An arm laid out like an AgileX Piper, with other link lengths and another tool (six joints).
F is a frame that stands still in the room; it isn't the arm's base.
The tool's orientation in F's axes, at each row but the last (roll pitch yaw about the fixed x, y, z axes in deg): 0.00, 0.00, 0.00; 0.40, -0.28, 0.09; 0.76, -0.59, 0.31; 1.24, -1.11, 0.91; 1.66, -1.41, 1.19
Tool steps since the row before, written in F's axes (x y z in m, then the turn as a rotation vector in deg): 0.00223, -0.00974, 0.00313, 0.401, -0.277, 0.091; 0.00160, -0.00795, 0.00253, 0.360, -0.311, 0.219; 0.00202, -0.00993, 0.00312, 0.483, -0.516, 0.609; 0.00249, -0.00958, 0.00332, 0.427, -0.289, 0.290; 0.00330, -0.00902, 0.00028, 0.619, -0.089, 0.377
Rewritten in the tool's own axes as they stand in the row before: 0.00223, -0.00974, 0.00313, 0.401, -0.277, 0.091; 0.00160, -0.00793, 0.00258, 0.361, -0.310, 0.219; 0.00200, -0.00990, 0.00323, 0.486, -0.511, 0.611; 0.00240, -0.00955, 0.00348, 0.428, -0.290, 0.288; 0.00312, -0.00908, 0.00047, 0.626, -0.091, 0.365
